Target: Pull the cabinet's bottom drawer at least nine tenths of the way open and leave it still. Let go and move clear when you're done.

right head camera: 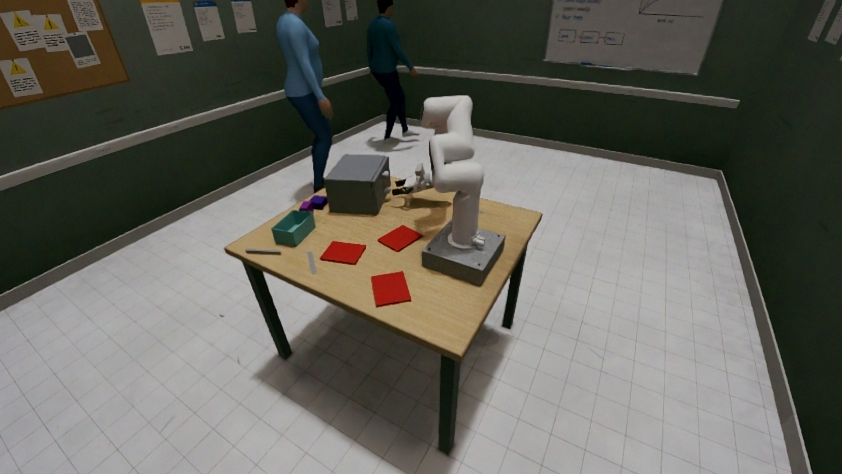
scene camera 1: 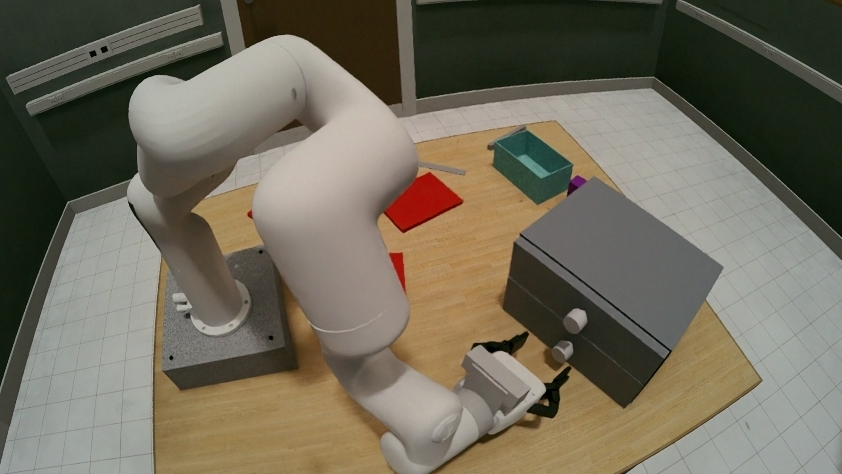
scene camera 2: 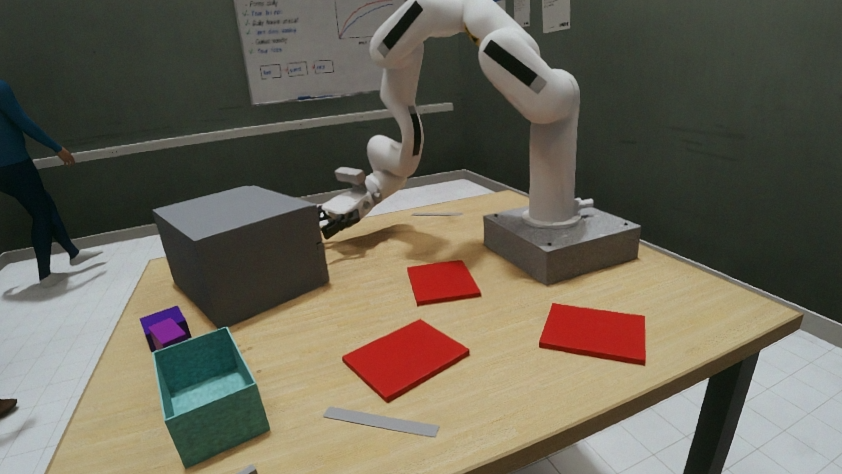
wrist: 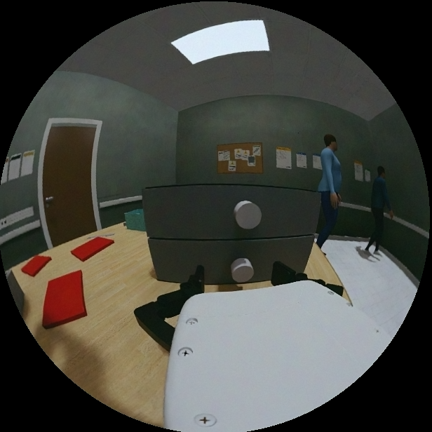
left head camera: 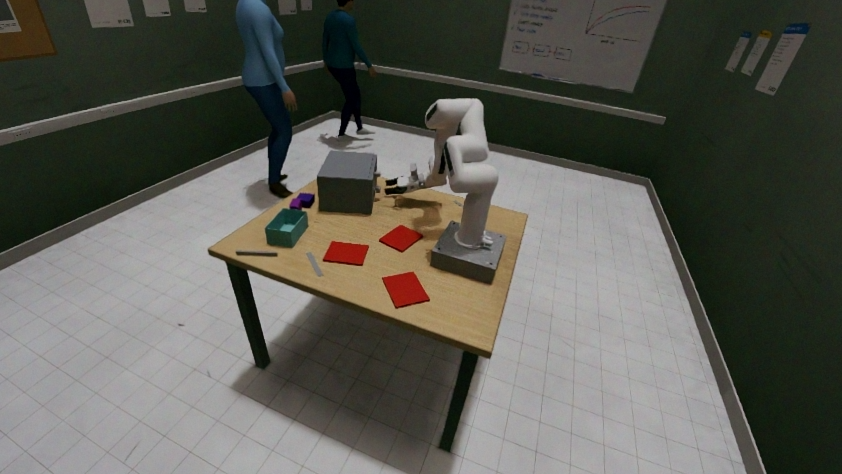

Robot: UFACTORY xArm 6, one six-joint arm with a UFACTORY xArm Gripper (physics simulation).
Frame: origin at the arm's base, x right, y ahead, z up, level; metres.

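Seen in the pictures: gripper, fingertip midpoint: (right head camera: pixel 394 188) (scene camera 1: pixel 546 355) (left head camera: pixel 385 187); arm's base at its link origin: (right head camera: pixel 464 240) (scene camera 1: pixel 221 308) (scene camera 2: pixel 550 219) (left head camera: pixel 469 240).
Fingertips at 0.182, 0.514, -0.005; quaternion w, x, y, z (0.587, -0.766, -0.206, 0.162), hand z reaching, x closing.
Pixels of each thing's top centre, then the offset from my fingertips to it, as dx, dy, dz. "*": a spot on its surface instead. Level surfaces: height alone.
- grey cabinet at its top centre: (scene camera 1: pixel 624 259) (scene camera 2: pixel 236 204) (left head camera: pixel 352 164) (right head camera: pixel 361 166) -0.070, +0.143, +0.105
- bottom drawer at a spot on its surface: (scene camera 1: pixel 595 365) * +0.035, +0.082, -0.018
- round white knob at its top centre: (scene camera 1: pixel 564 346) -0.008, +0.035, -0.003
- table at its surface level: dz -0.068
- teal open box at its top centre: (scene camera 2: pixel 200 366) (scene camera 1: pixel 534 152) (left head camera: pixel 286 219) (right head camera: pixel 292 220) -0.487, +0.153, +0.007
The grey cabinet (left head camera: pixel 346 182) (right head camera: pixel 356 185) (scene camera 1: pixel 624 247) (scene camera 2: pixel 247 259) stands at the table's far side with two drawers, both flush in its front. The bottom drawer (scene camera 1: pixel 595 365) (wrist: pixel 190 260) has a round white knob (scene camera 1: pixel 562 351) (wrist: pixel 242 270). The top drawer (wrist: pixel 190 210) has its own knob (scene camera 1: pixel 575 320) (wrist: pixel 247 215) above. My gripper (scene camera 1: pixel 547 355) (wrist: pixel 239 275) is open and empty, pointing at the cabinet front. Its fingers stand apart on either side of the bottom knob's line, with their tips a little short of the drawer front. In scene camera 2 the cabinet hides the knobs.
Three red plates (scene camera 2: pixel 444 282) (scene camera 2: pixel 406 359) (scene camera 2: pixel 593 333) lie on the table (scene camera 2: pixel 294 353). A teal open box (scene camera 2: pixel 215 406) and purple blocks (scene camera 2: pixel 167 330) are beside the cabinet. Grey strips (scene camera 2: pixel 381 421) (left head camera: pixel 256 253) lie near the table edge. Two people (left head camera: pixel 265 70) (left head camera: pixel 341 47) are behind the table.
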